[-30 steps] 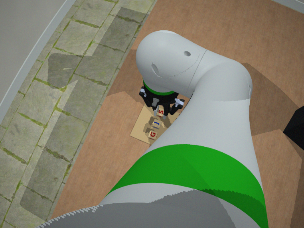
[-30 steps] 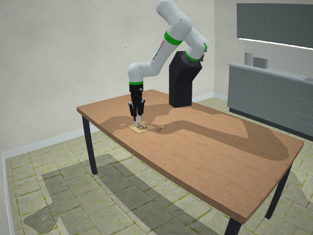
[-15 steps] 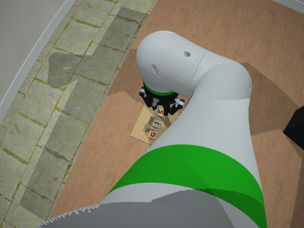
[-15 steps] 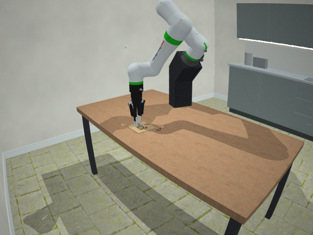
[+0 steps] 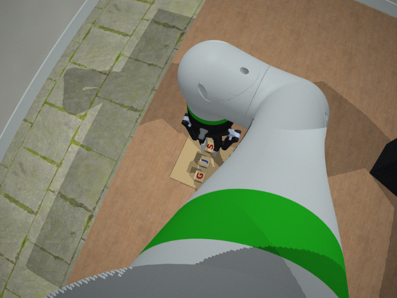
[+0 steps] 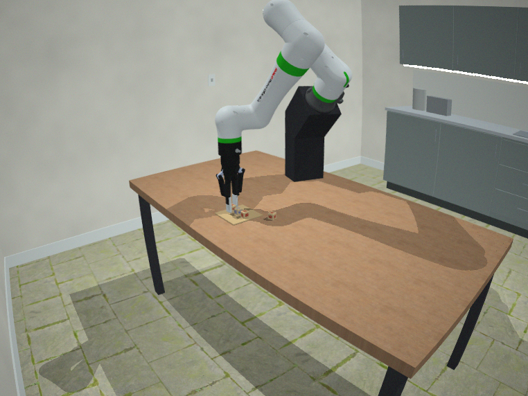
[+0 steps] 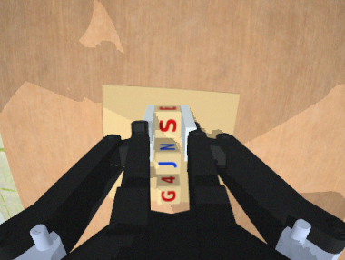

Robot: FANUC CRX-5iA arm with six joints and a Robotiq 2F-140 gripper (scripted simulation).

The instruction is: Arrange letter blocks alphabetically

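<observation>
My hand is 20 mm above the red s block. Also, from my hand: tan mat (40 mm to the left, 40 mm below, 10 mm behind); red g block (80 mm to the left, 20 mm below, 10 mm behind); blue j block (40 mm to the left, 20 mm below, 10 mm behind).
</observation>
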